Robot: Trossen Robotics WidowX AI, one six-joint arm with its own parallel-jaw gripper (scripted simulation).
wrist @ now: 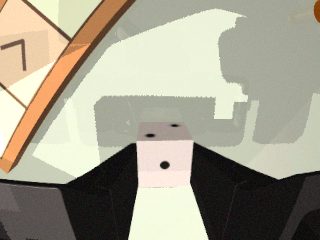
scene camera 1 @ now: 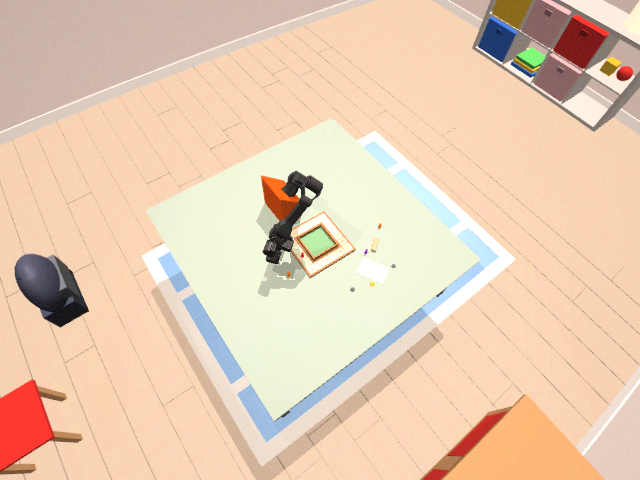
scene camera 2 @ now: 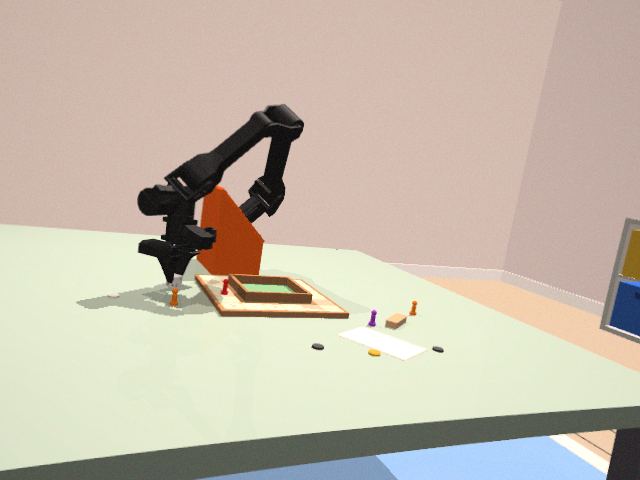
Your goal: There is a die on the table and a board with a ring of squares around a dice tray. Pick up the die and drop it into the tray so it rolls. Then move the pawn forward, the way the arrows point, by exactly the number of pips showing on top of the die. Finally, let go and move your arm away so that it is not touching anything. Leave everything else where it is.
Labels:
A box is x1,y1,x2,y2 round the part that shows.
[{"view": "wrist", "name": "gripper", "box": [0,143,319,239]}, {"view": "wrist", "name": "white die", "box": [136,121,192,186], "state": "held by the gripper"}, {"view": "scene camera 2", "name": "gripper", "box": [138,214,216,282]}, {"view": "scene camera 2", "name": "white card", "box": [336,326,427,360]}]

